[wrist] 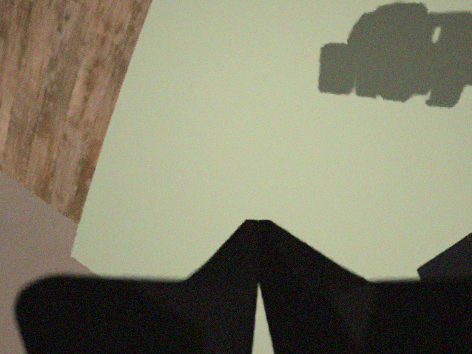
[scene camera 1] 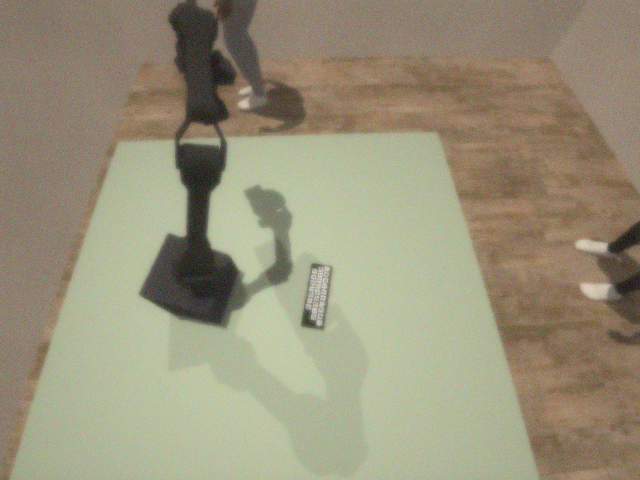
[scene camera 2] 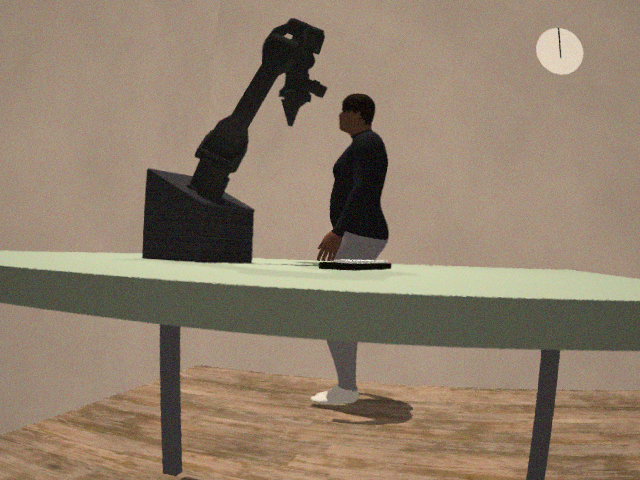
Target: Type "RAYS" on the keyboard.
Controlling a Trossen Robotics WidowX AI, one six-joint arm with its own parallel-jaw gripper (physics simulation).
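Seen in the pictures: gripper, fingertip midpoint: (wrist: 256, 232) (scene camera 2: 290, 126); arm's base, link origin: (scene camera 1: 192, 277) (scene camera 2: 204, 191).
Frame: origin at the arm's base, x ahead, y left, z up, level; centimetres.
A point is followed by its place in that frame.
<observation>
The keyboard (scene camera 1: 316, 296) @(z -12.6, x 31.3, y -8.9 cm) (scene camera 2: 355, 265) @(z -13.4, x 31.2, y -18.0 cm) is a small black slab with rows of white keys. It lies flat on the table, to the right of the arm's base in both scene views. Its key letters are too small to read, and it does not show in the wrist view. My gripper (scene camera 2: 290, 124) @(z 21.3, x 13.1, y 35.9 cm) (wrist: 256, 232) @(z 21.3, x 13.1, y 35.9 cm) is shut, with its fingertips together and nothing between them. In scene camera 2 it points down, high above the table, to the left of the keyboard and well apart from it.
The pale green table (scene camera 1: 403, 232) @(z -14.2, x 65.0, y 6.1 cm) (scene camera 2: 465, 320) @(z -16.1, x 39.5, y -74.1 cm) (wrist: 200, 150) @(z -14.2, x 1.4, y 49.6 cm) carries the arm's dark base block (scene camera 1: 160, 279) @(z 3.0, x -7.0, y 0.0 cm) (scene camera 2: 196, 232) @(z -8.6, x 1.3, y -9.6 cm). The arm's shadow falls on the table. A person (scene camera 1: 242, 46) (scene camera 2: 361, 180) stands beyond the table's far edge. Another person's feet (scene camera 1: 597, 290) show at the right.
</observation>
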